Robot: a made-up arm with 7 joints. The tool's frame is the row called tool.
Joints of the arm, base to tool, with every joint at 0 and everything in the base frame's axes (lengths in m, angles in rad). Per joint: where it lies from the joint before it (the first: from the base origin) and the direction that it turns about. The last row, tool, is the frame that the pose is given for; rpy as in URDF.
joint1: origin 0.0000 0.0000 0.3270 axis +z
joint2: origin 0.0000 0.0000 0.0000 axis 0 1 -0.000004
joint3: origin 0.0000 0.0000 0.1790 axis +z
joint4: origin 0.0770 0.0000 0.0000 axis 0 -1 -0.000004
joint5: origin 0.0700 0.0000 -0.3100 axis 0 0.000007 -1
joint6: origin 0.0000 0.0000 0.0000 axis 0 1 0.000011
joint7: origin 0.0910 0.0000 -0.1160 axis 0 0.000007 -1
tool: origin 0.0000 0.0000 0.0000 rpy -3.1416 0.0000 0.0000
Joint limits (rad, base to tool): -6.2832..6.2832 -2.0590..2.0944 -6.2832..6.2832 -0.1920..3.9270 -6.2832..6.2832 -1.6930..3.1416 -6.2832..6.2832
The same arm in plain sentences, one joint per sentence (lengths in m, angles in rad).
The arm has seven revolute joints in a row. What follows holds with every joint at zero, and every direction is one of the base frame's. Joint 1 is mounted 0.327 m along +z from the base frame's origin and rotates about +z, from -6.2832 to 6.2832 rad. Joint 2 is mounted at the same point as joint 1 and rotates about +y, from -2.059 to 2.0944 rad. Joint 3 is mounted 0.179 m along +z from joint 2 and rotates about +z, from -6.2832 to 6.2832 rad. Joint 4 is mounted 0.077 m along +x from joint 3 and rotates about -y, from -0.192 to 3.927 rad. Joint 5 is mounted 0.07 m along +x and 0.31 m along -z from joint 4 and rotates about -z, from -6.2832 to 6.2832 rad. Joint 6 is mounted at the same point as joint 5 and rotates about +y, from -1.693 to 3.1416 rad. Joint 7 is mounted 0.091 m along +x and 0.116 m along -z from joint 6 and rotates about -z, from -6.2832 to 6.2832 rad. The tool frame, which is the frame that the pose is given for, is mounted at the same point as joint 7; its axes are the base frame's turned by roll 3.1416, pitch 0 and yaw 0 rad (as in URDF: about the fixed x, then y, then z).
